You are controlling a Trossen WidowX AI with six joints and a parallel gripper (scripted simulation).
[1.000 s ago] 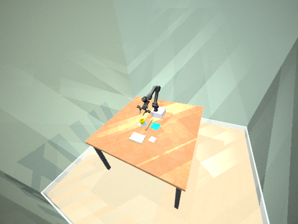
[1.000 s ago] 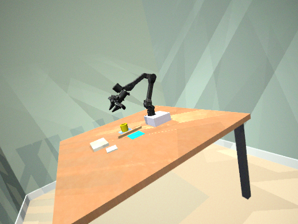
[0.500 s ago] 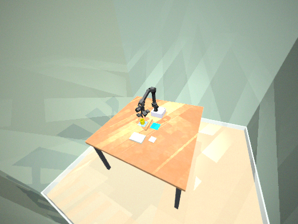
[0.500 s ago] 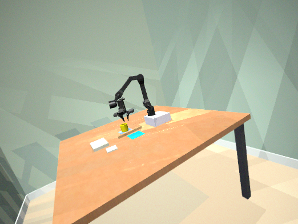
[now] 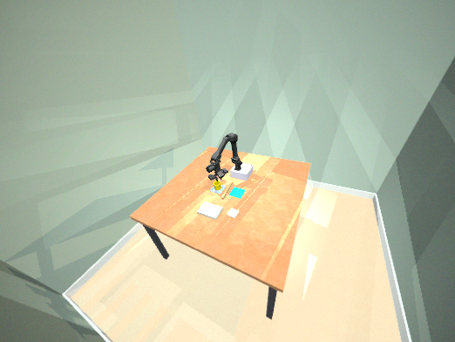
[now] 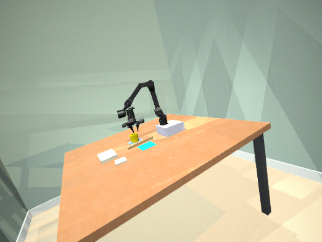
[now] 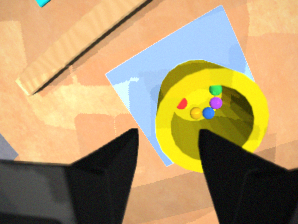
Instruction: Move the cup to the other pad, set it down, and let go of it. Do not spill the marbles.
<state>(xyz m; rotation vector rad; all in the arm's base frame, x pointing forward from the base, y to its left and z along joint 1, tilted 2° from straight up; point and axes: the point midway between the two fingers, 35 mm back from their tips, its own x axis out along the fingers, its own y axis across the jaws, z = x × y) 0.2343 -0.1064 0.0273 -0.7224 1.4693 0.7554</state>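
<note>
Right now my gripper tip is 9 cm above the light blue pad, 2 cm to the left of it and 2 cm short of it. Round my gripper tip: wooden bar 8 cm to the left, 8 cm below, 2 cm ahead; cyan pad 18 cm to the left, 9 cm below, 2 cm ahead.
</note>
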